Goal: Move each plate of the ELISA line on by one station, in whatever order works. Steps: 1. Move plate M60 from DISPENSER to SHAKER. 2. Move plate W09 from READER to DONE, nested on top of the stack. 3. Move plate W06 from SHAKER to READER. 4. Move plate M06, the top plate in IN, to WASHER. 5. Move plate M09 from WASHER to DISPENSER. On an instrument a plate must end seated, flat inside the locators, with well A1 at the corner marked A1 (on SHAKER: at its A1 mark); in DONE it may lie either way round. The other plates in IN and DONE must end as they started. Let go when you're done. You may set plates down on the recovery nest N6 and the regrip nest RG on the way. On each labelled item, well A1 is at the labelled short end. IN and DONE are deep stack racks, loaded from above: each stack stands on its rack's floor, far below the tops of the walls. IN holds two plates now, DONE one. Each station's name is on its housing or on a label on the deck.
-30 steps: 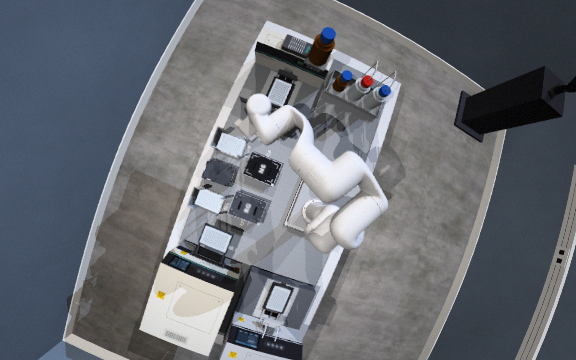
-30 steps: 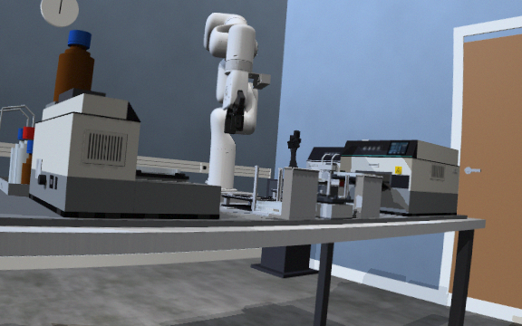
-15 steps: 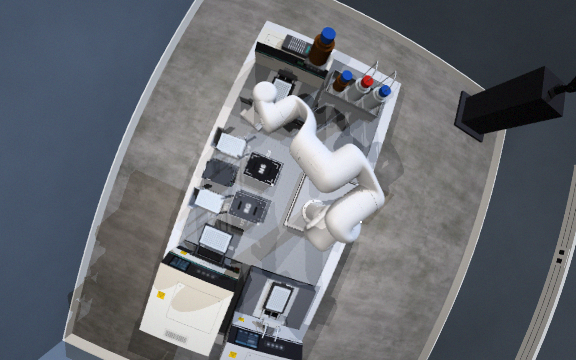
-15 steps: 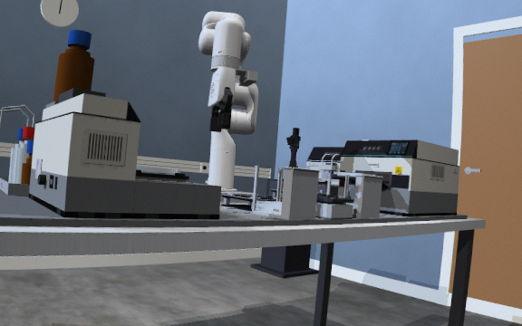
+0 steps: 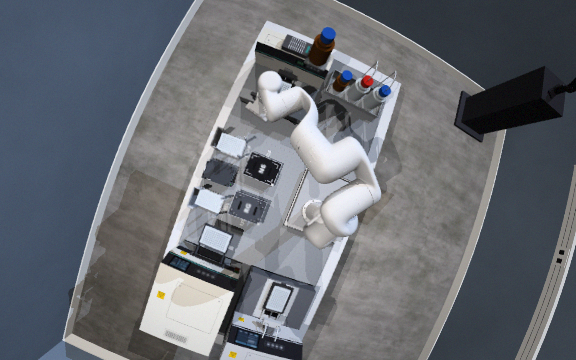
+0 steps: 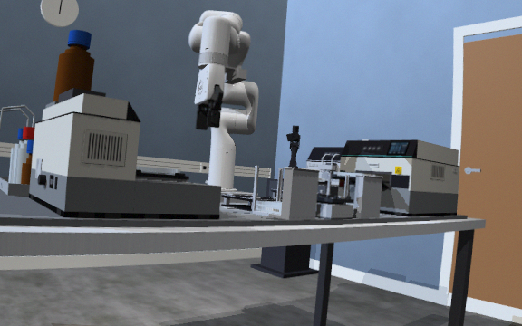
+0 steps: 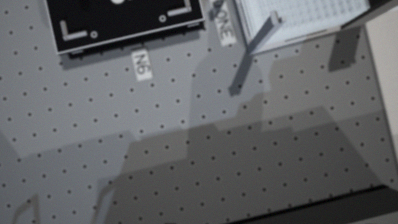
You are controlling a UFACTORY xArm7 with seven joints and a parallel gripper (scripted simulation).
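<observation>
My gripper is now 150 mm to the left of the plate M60 and 130 mm above it. The rest, counted from my hand: black nest N6: 230 mm to the left, 190 mm below, 70 mm behind; then brown bottle: 330 mm to the right, 110 mm behind, 70 mm above; then grey regrip nest RG: 430 mm to the left, 170 mm below, 70 mm behind.
</observation>
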